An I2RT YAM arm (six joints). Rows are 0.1 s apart.
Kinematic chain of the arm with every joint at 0, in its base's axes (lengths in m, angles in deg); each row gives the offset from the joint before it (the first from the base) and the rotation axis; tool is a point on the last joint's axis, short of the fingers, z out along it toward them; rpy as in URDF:
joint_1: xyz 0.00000 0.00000 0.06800 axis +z
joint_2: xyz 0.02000 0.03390 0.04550 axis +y
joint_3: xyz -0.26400 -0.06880 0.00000 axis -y
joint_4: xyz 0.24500 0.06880 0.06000 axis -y
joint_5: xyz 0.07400 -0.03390 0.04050 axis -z
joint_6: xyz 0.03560 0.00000 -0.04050 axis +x
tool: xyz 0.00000 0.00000 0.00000 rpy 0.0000 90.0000 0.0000
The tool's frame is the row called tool.
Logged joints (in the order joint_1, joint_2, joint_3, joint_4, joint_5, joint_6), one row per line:
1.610 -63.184 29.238 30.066 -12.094 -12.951
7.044 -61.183 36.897 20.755 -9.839 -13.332
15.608 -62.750 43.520 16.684 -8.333 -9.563
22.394 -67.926 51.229 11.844 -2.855 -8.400
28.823 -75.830 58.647 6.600 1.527 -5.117
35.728 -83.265 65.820 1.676 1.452 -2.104
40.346 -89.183 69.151 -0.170 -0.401 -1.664
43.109 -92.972 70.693 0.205 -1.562 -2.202
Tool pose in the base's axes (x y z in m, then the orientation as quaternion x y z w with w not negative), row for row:
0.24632 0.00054 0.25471 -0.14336 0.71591 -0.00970 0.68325
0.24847 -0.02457 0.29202 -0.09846 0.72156 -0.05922 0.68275
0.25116 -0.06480 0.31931 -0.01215 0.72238 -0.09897 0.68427
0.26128 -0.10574 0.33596 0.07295 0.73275 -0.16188 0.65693
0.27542 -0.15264 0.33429 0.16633 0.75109 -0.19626 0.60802
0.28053 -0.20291 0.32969 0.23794 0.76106 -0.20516 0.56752
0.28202 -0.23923 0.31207 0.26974 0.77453 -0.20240 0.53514
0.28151 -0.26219 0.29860 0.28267 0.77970 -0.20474 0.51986
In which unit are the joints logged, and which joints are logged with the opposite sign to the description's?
The joints are logged in degrees. Opposite sign: joint_1, joint_2.
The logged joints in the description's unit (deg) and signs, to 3 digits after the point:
-1.610 63.184 29.238 30.066 -12.094 -12.951
-7.044 61.183 36.897 20.755 -9.839 -13.332
-15.608 62.750 43.520 16.684 -8.333 -9.563
-22.394 67.926 51.229 11.844 -2.855 -8.400
-28.823 75.830 58.647 6.600 1.527 -5.117
-35.728 83.265 65.820 1.676 1.452 -2.104
-40.346 89.183 69.151 -0.170 -0.401 -1.664
-43.109 92.972 70.693 0.205 -1.562 -2.202

